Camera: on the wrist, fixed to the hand. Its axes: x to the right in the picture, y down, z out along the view.
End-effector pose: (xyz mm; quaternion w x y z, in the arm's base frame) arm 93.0 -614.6 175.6 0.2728 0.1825 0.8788 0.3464
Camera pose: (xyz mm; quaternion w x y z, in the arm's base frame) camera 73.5 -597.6 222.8 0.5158 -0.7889 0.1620 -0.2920
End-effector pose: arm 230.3 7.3 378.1 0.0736 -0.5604 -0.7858 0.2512
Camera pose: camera 276.3 34.5 384.2 0.1026 0.7975 -0.5927 0.0459
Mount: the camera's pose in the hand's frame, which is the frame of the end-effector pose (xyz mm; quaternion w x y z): 7.3 42.6 -32.0 0.0379 0.0034 -0.1891 -0.9812
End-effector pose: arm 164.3 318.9 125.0 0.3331 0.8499 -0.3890 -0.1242
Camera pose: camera 159.6 308.2 177.5 0.1857 -0.3915 -0.7558 0.4909
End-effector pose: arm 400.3 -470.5 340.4 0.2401 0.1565 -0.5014 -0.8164
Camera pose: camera 420.1 -514.6 364.0 0.8873 -0.3443 -0.0864 0.2944
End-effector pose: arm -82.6 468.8 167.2 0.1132 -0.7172 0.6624 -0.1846
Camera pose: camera -134.2 460.1 179.7 0.0491 0.7117 0.7006 -0.0153
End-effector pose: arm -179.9 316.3 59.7 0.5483 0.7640 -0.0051 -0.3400
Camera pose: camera -141.9 323.2 97.1 0.3164 0.0285 -0.6446 0.6954
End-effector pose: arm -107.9 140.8 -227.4 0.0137 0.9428 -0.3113 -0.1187
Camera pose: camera -119.7 100.6 -193.6 0.1780 -0.3188 -0.9103 0.1952
